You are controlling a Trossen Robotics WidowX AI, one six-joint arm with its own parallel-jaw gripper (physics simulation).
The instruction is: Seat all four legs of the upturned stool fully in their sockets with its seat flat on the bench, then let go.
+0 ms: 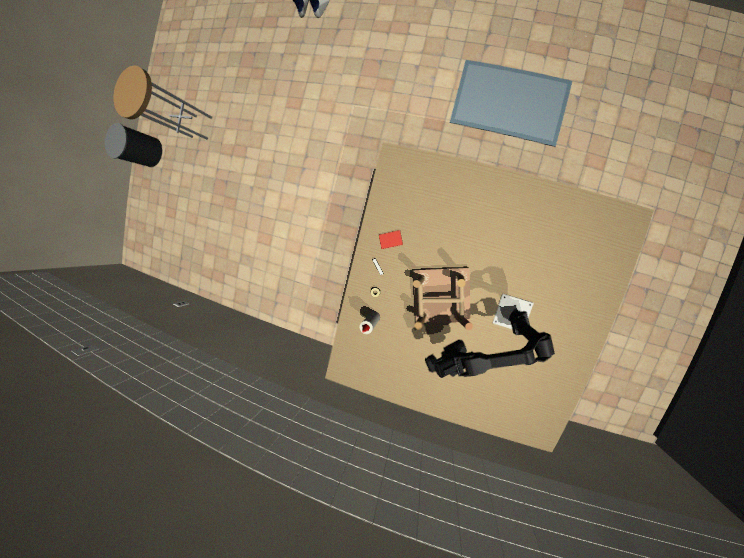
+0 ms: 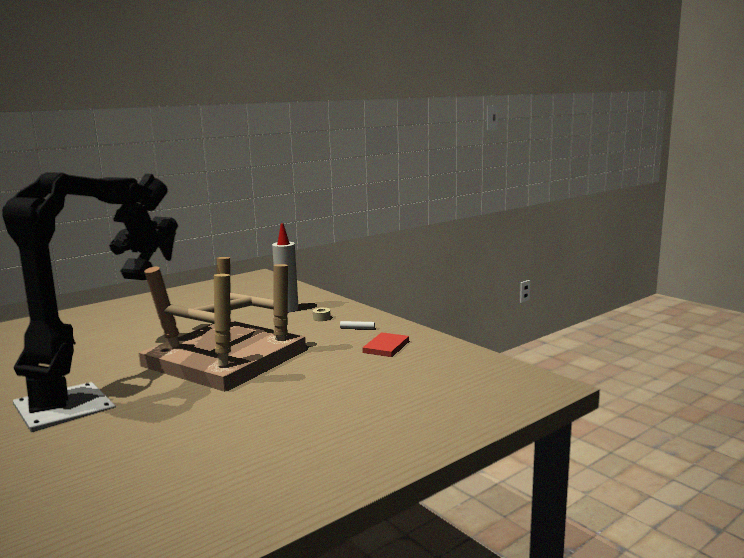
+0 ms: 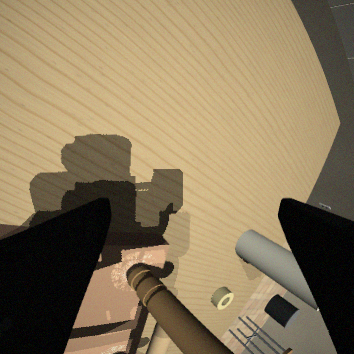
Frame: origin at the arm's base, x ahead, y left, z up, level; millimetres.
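Seen in the pictures: gripper, between the fingertips: (image 1: 436, 352) (image 2: 162, 272) (image 3: 196, 207); arm's base, origin of its link: (image 1: 517, 317) (image 2: 47, 403).
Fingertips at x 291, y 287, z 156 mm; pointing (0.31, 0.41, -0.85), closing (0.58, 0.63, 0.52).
Observation:
Offsets run from my fingertips to a thing's top centre. "*": to the spot under its first point.
The stool's seat (image 1: 441, 282) (image 2: 198, 365) (image 3: 95, 297) lies flat on the bench, underside up. Three tan legs stand nearly upright on it: the near leg @[* 50 mm ahead, 348 mm right, 2 mm down] (image 2: 222, 306), the right leg @[* 204 mm ahead, 262 mm right, 31 mm down] (image 2: 280, 297) and the far leg @[* 132 mm ahead, 90 mm right, 35 mm up] (image 1: 418, 324) (image 2: 224, 264) (image 3: 172, 312). Ring marks show above the seat on several legs. The reddish leg @[35 mm back, 177 mm right, 57 mm up] (image 1: 468, 326) (image 2: 158, 300) leans outward, with a dark spot beside its lower end; its depth is hidden. My gripper (image 1: 443, 354) (image 2: 152, 257) (image 3: 196, 207) is open and empty, above and beside the stool, near the leaning leg's top.
A glue bottle @[329 mm ahead, 38 mm left, 76 mm up] (image 1: 365, 327) (image 2: 291, 282) (image 3: 270, 257) stands beyond the stool. A tape ring @[377 mm ahead, 85 mm right, 141 mm down] (image 1: 375, 287) (image 2: 316, 315), a white stick @[421 mm ahead, 206 mm right, 146 mm down] (image 1: 377, 266) (image 2: 357, 325) and a red block @[421 mm ahead, 355 mm right, 150 mm down] (image 1: 390, 239) (image 2: 385, 344) lie along that side. Rails @[* 1 mm ahead, 263 mm right, 31 mm down] (image 2: 189, 313) join the legs.

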